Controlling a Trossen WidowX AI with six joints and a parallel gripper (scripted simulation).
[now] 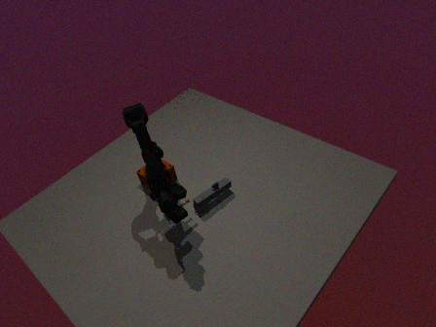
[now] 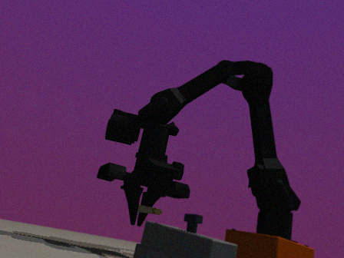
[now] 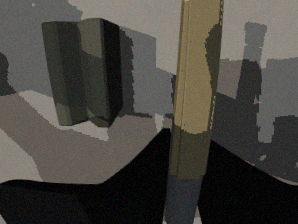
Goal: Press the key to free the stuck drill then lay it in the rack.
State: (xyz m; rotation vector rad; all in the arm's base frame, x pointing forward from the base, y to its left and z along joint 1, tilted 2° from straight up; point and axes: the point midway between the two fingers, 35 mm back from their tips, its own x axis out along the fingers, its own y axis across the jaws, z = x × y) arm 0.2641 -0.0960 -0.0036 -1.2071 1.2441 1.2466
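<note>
Right now the rack is 6 cm behind my gripper tip, 3 cm to the left of it and 4 cm below it. From my gripper tip the other things lie so: grey block (1 cm ahead, 20 cm to the left, 2 cm below); then dark T-shaped drill (1 cm ahead, 22 cm to the left).
</note>
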